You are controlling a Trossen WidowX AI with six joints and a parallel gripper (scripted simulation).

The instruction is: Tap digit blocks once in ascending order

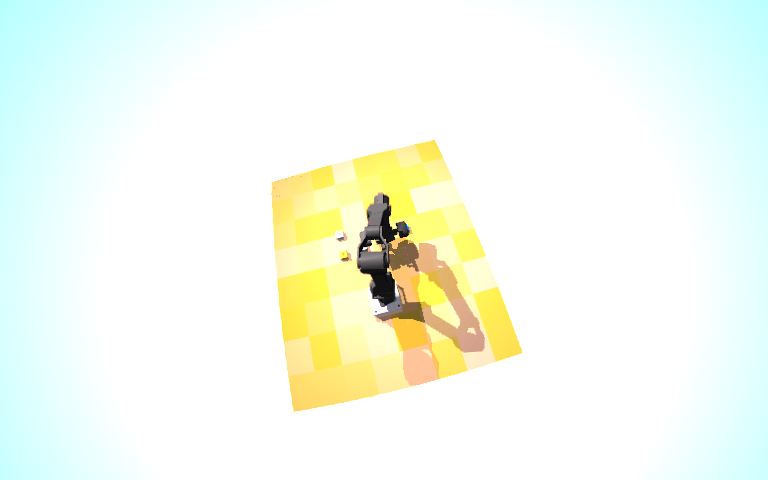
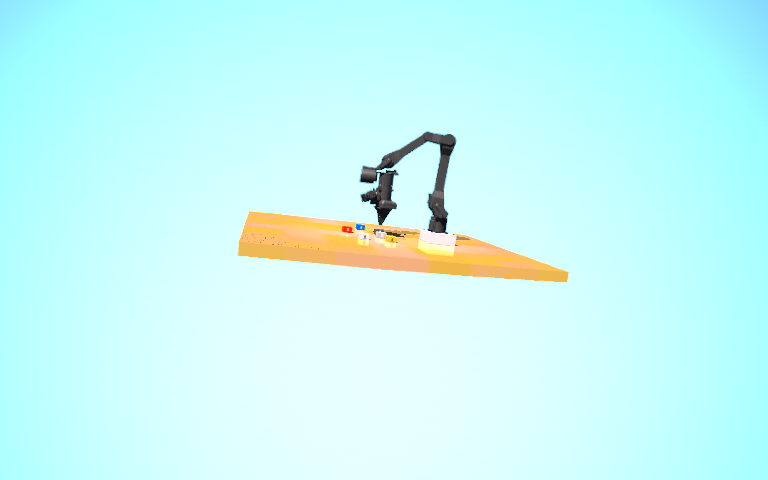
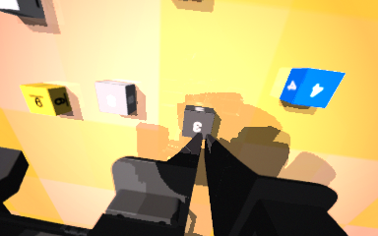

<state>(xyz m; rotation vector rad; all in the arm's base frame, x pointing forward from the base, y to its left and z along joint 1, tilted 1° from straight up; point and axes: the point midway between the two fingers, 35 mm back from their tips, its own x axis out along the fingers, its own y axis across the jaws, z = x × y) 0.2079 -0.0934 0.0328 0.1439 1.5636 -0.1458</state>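
The blue block is 40 mm ahead of my gripper tip, 100 mm to the right of it and 30 mm below it. The rest, counted from my gripper tip: yellow block 40 mm ahead, 180 mm to the left, 30 mm below; red block 140 mm ahead, 10 mm to the left, 30 mm below.
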